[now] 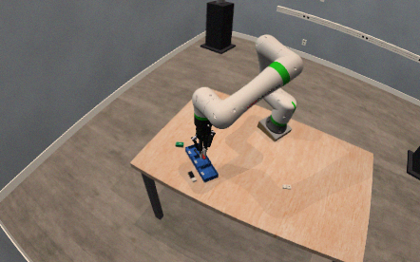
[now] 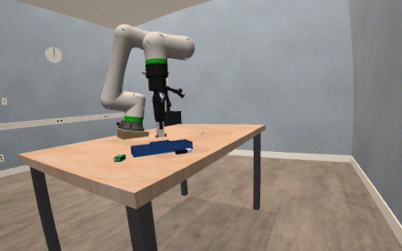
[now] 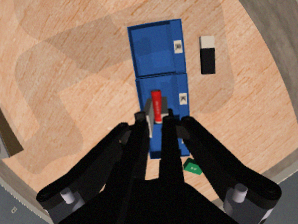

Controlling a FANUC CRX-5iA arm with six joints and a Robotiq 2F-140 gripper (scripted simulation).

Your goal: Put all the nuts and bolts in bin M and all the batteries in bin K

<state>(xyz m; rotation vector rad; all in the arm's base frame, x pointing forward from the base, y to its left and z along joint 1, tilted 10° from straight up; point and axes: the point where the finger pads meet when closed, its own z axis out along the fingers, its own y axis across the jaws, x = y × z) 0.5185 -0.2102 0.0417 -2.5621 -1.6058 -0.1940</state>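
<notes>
Right now the joined blue bins is 10 mm ahead of my hand, 10 mm to the right of it and 80 mm below it. Also, from my hand: red battery: 30 mm below; green battery: 10 mm behind, 200 mm to the right, 90 mm below; small dark bolt: 40 mm behind, 80 mm to the right, 80 mm below.
</notes>
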